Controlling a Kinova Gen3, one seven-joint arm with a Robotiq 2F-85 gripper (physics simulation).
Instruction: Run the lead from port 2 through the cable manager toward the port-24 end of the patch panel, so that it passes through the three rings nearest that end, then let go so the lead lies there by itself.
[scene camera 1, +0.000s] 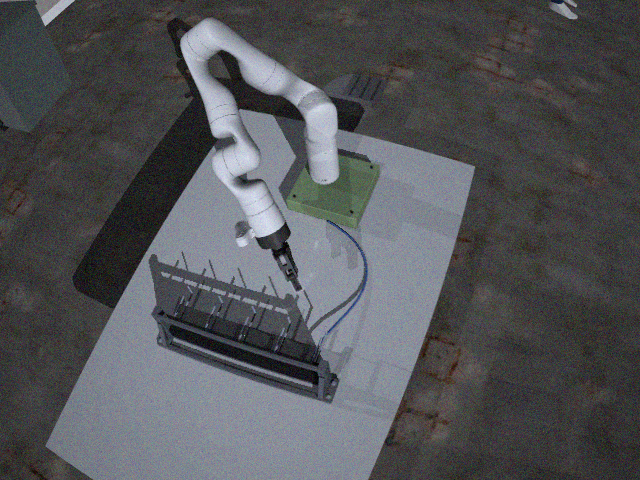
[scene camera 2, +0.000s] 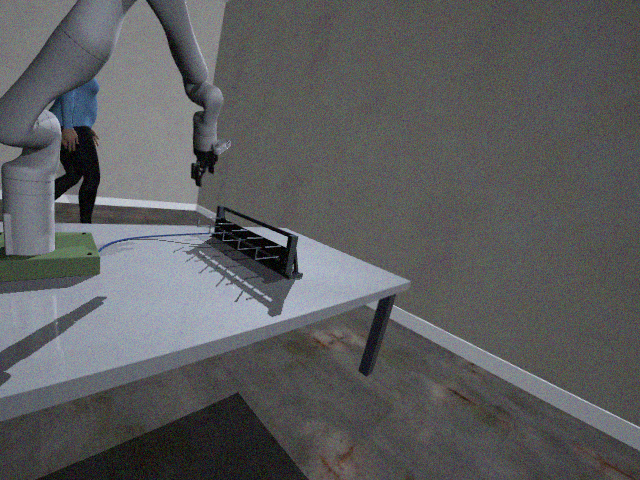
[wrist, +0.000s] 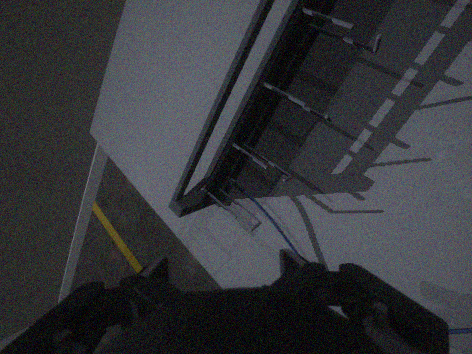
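The black patch panel (scene camera 1: 328, 381) (scene camera 2: 290, 254) (wrist: 189, 205) stands on the grey table (scene camera 1: 199, 429) (scene camera 2: 151, 305), with the cable manager's thin ring prongs (scene camera 1: 237, 305) (wrist: 294, 100) sticking out behind it. The blue lead (scene camera 1: 365, 276) (scene camera 2: 151, 236) (wrist: 273, 225) leaves the panel's right end in scene camera 1 and lies in a loose arc on the table up to the green base. I cannot see it inside any ring. My gripper (scene camera 1: 294, 281) (scene camera 2: 198, 175) (wrist: 225, 266) is open and empty. It hangs well above the panel's end where the lead comes out.
The arm stands on a green base plate (scene camera 1: 347, 200) (scene camera 2: 89, 254) behind the panel. The table's edge is close to the panel's front. A person (scene camera 2: 87, 143) stands far off at the left. A yellow floor line (wrist: 115, 235) shows below the table edge.
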